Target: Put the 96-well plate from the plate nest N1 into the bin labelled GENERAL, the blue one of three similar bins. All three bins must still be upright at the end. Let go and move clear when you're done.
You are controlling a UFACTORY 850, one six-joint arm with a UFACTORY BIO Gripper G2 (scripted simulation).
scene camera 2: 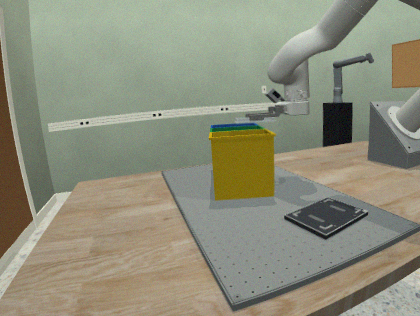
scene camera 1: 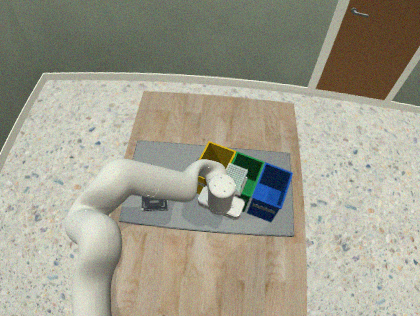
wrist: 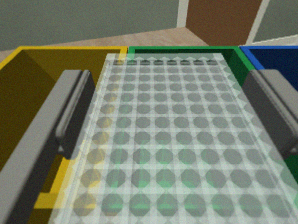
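I see a black plate nest [scene camera 2: 331,216] and a yellow bin [scene camera 2: 243,166]. There is a blue bin [scene camera 1: 271,185] too, and I can also see a clear 96-well plate [wrist: 202,136].
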